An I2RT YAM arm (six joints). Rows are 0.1 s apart.
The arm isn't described. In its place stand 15 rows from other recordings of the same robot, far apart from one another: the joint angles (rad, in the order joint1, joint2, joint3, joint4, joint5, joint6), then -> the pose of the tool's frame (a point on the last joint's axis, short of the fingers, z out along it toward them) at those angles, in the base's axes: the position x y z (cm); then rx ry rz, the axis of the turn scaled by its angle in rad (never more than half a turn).
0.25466 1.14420 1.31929 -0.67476 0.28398 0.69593 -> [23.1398 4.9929 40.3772 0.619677 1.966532 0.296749]
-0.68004 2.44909 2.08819 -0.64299 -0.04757 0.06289 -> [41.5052 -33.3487 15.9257 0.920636 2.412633 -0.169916]
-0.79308 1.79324 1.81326 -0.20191 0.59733 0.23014 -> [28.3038 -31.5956 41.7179 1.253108 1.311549 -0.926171]
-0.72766 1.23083 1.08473 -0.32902 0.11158 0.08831 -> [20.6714 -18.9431 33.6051 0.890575 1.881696 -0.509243]
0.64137 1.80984 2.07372 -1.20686 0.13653 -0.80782 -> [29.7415 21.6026 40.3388 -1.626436 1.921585 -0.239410]
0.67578 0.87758 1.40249 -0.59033 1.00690 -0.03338 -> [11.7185 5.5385 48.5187 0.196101 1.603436 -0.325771]
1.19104 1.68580 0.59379 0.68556 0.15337 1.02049 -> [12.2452 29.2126 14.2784 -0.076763 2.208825 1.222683]
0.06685 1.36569 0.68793 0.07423 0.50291 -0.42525 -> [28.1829 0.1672 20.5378 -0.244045 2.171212 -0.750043]
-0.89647 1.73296 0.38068 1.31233 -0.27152 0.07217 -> [18.3854 -21.4721 14.3546 0.563142 1.524643 -0.418550]
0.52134 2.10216 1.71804 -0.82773 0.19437 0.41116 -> [38.6418 21.4007 20.2929 -0.102296 2.733607 -0.015120]
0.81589 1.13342 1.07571 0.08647 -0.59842 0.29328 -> [16.3277 20.2819 40.1393 -0.920223 1.439750 1.309717]
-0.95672 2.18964 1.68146 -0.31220 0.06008 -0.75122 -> [28.1213 -40.2591 18.1632 0.294170 2.556022 -0.814717]
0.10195 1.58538 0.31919 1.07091 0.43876 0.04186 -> [25.8971 1.1292 14.1135 0.264344 1.735764 -0.282143]
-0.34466 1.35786 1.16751 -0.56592 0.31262 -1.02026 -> [27.3578 -10.9844 31.0076 -0.672783 2.431691 -0.992726]
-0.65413 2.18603 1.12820 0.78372 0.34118 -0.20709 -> [34.8603 -28.2299 11.5961 0.667424 1.809891 -0.904333]
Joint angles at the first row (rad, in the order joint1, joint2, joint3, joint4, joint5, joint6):
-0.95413 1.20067 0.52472 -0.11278 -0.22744 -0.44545
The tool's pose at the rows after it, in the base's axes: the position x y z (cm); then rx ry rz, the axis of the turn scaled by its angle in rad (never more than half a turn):
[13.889 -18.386 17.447 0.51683 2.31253 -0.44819]
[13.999 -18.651 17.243 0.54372 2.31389 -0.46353]
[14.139 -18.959 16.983 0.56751 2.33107 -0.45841]
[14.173 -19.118 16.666 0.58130 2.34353 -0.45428]
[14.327 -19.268 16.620 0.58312 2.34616 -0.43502]
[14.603 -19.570 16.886 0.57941 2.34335 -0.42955]
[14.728 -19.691 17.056 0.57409 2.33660 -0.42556]
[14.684 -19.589 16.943 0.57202 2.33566 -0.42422]
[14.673 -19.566 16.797 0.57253 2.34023 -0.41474]
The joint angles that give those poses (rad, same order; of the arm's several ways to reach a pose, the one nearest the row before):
-0.95525 1.20339 0.51519 -0.08649 -0.20468 -0.42918
-0.95472 1.22143 0.51724 -0.07033 -0.18305 -0.41596
-0.95558 1.24741 0.52875 -0.07604 -0.17069 -0.40805
-0.95731 1.26507 0.53076 -0.07481 -0.16416 -0.40518
-0.95721 1.27827 0.54003 -0.07971 -0.17478 -0.40077
-0.95583 1.29054 0.55959 -0.08562 -0.17995 -0.39961
-0.95554 1.29354 0.56729 -0.08495 -0.18713 -0.39882
-0.95483 1.29122 0.56035 -0.07955 -0.18869 -0.39887
-0.95528 1.29514 0.55876 -0.08126 -0.19309 -0.39886

